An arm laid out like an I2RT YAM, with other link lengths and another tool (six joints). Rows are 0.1 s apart.
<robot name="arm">
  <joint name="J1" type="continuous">
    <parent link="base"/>
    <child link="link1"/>
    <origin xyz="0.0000 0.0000 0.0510" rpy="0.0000 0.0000 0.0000"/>
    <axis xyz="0 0 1"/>
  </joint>
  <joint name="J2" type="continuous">
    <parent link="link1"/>
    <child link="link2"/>
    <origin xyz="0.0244 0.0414 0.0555" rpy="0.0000 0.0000 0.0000"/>
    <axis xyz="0 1 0"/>
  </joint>
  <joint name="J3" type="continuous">
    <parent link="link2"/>
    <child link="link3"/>
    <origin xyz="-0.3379 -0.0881 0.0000" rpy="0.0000 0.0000 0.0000"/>
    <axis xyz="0 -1 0"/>
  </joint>
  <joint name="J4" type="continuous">
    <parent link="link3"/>
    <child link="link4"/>
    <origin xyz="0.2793 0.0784 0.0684" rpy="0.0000 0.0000 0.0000"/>
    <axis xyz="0 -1 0"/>
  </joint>
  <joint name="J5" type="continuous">
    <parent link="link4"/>
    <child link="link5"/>
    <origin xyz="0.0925 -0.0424 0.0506" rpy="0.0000 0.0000 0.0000"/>
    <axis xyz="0 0 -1"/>
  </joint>
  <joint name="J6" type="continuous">
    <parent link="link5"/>
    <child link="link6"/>
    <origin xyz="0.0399 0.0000 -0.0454" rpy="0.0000 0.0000 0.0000"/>
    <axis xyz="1 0 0"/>
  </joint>
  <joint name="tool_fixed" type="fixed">
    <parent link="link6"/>
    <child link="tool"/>
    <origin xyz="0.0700 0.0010 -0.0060" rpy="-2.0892 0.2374 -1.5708"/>
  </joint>
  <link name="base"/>
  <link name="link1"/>
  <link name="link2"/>
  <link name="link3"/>
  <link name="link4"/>
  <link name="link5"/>
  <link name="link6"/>
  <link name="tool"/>
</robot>
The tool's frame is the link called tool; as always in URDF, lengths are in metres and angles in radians. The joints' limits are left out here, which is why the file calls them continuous.
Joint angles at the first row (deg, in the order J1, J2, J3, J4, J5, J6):
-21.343, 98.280, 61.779, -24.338, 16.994, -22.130
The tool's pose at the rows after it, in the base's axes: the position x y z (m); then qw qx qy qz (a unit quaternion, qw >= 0):
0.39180 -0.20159 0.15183 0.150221 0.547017 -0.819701 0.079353
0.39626 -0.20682 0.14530 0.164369 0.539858 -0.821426 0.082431
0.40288 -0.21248 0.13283 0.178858 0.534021 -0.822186 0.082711
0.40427 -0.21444 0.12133 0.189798 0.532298 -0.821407 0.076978
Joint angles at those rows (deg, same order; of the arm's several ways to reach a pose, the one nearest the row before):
-21.343, 99.569, 62.238, -23.879, 17.584, -22.108
-21.343, 101.339, 62.958, -23.332, 19.376, -22.108
-21.343, 104.006, 63.702, -22.218, 20.972, -22.130
-21.343, 105.733, 63.746, -21.758, 21.715, -22.130

